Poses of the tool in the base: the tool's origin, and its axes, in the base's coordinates. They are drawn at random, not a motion.
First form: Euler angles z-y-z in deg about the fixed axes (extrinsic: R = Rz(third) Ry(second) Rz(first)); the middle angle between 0 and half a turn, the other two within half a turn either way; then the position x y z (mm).
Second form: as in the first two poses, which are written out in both.
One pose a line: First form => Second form
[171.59 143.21 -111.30 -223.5 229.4 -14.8] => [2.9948 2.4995 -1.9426 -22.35 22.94 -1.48]
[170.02 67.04 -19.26 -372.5 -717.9 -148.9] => [2.9674 1.1701 -0.3362 -37.25 -71.79 -14.89]
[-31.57 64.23 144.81 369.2 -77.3 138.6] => [-0.5510 1.1210 2.5274 36.92 -7.73 13.86]
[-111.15 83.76 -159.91 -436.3 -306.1 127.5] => [-1.9399 1.4619 -2.7910 -43.63 -30.61 12.75]
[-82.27 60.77 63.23 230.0 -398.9 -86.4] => [-1.4359 1.0606 1.1036 23.00 -39.89 -8.64]
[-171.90 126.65 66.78 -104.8 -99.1 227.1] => [-3.0002 2.2105 1.1655 -10.48 -9.91 22.71]
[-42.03 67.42 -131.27 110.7 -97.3 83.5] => [-0.7336 1.1767 -2.2911 11.07 -9.73 8.35]
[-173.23 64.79 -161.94 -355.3 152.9 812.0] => [-3.0234 1.1308 -2.8264 -35.53 15.29 81.20]
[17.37 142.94 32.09 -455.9 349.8 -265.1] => [0.3032 2.4948 0.5601 -45.59 34.98 -26.51]
